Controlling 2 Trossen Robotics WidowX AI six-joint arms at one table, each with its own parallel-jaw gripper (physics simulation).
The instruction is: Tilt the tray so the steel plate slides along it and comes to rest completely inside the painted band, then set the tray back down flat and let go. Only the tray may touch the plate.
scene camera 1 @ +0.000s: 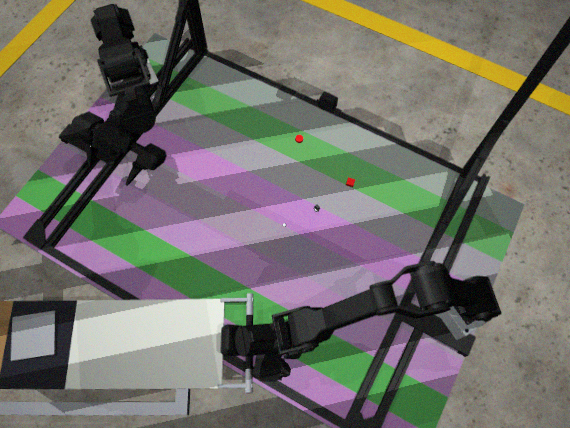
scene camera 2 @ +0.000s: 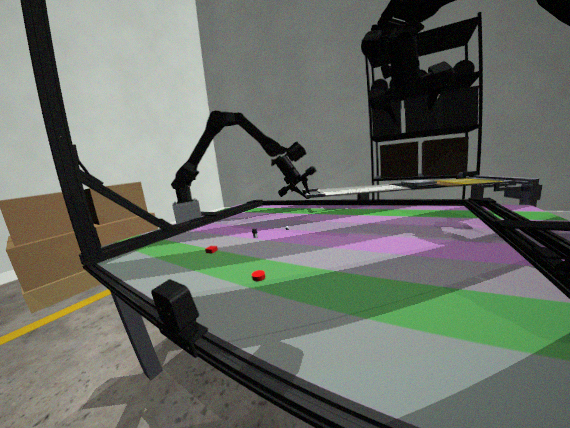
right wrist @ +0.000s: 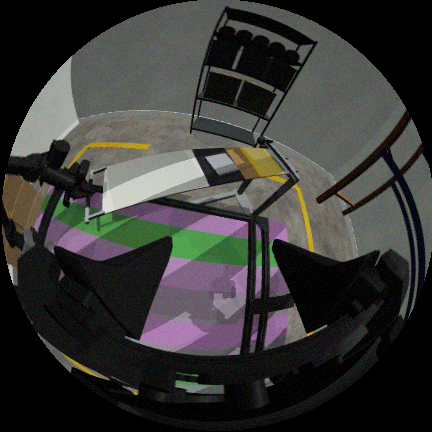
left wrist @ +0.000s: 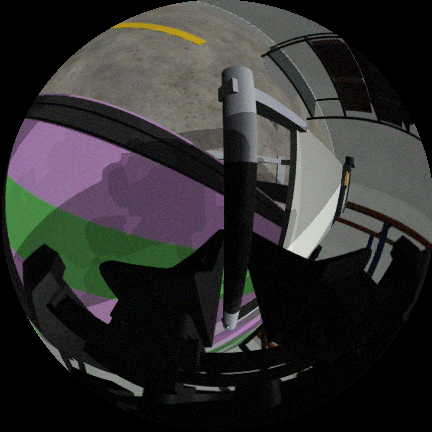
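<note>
The tray is a long white board, near level, beyond the table's edge. My left gripper is shut on its handle bar. The square grey steel plate lies on the tray's dark section, its far side close to an orange strip. A yellow band lies beyond. The plate cannot be made out in scene camera 2. My right gripper is open and empty above the table, apart from the tray.
A red disc, a red block and a small dark piece lie on the striped table. Black rails border it. A grey stand is at the tray's far end.
</note>
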